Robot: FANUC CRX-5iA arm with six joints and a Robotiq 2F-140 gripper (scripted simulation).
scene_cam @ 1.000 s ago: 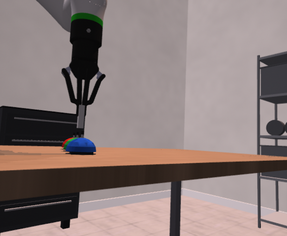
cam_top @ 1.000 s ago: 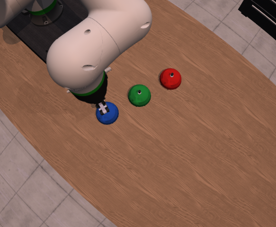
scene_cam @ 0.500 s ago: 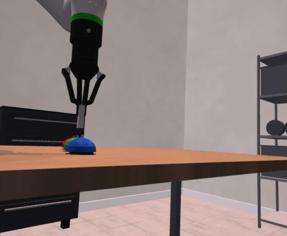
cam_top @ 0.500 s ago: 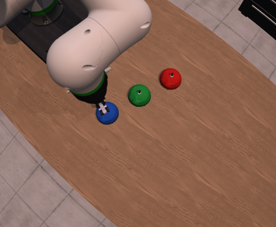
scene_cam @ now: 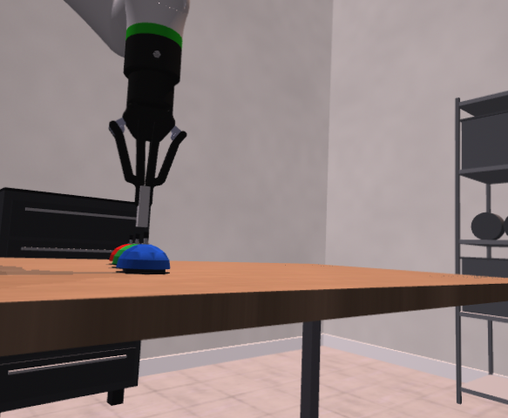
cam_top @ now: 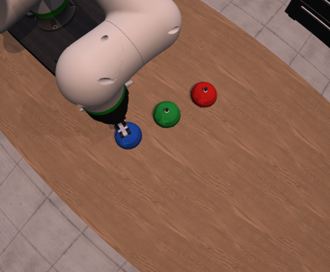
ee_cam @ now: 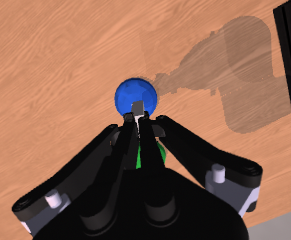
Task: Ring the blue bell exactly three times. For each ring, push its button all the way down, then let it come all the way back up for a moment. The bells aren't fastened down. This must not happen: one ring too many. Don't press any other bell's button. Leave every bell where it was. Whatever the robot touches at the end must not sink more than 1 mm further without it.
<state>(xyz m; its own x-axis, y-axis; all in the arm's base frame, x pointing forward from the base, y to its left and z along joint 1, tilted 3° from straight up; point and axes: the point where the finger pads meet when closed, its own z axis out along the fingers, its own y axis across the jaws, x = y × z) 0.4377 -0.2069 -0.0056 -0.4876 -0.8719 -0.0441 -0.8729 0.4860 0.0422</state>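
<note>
My hand is 10 mm short of the blue bell and 70 mm above it. Also, from my hand: green bell 70 mm ahead, 110 mm to the left, 70 mm below; red bell 140 mm ahead, 230 mm to the left, 70 mm below.
</note>
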